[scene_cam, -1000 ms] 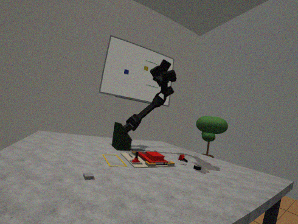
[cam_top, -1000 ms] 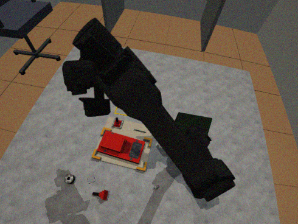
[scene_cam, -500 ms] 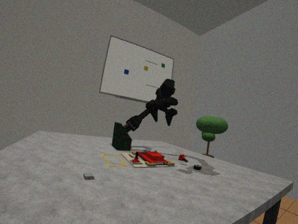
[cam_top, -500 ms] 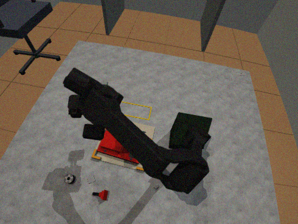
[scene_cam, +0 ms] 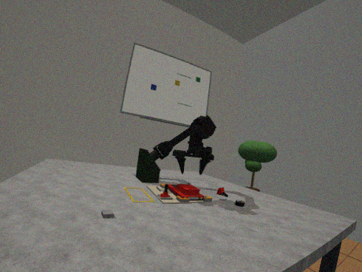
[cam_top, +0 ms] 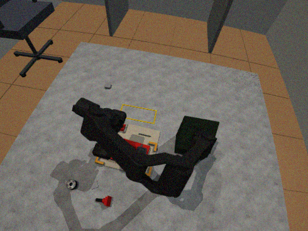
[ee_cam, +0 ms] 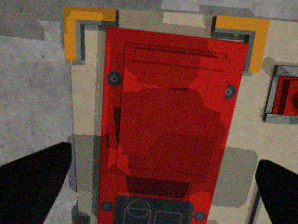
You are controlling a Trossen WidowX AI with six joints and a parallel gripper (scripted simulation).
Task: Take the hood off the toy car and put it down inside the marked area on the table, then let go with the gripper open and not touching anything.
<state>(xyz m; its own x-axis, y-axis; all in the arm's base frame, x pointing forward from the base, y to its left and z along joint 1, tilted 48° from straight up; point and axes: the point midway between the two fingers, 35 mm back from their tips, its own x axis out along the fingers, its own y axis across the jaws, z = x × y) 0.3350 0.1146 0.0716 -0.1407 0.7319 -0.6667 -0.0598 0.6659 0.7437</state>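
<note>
The red hood is 1 cm to the right of my gripper tip and 7 cm below it. The rest, counted from my gripper tip: grey disc 20 cm ahead, 34 cm to the right, 10 cm below.
</note>
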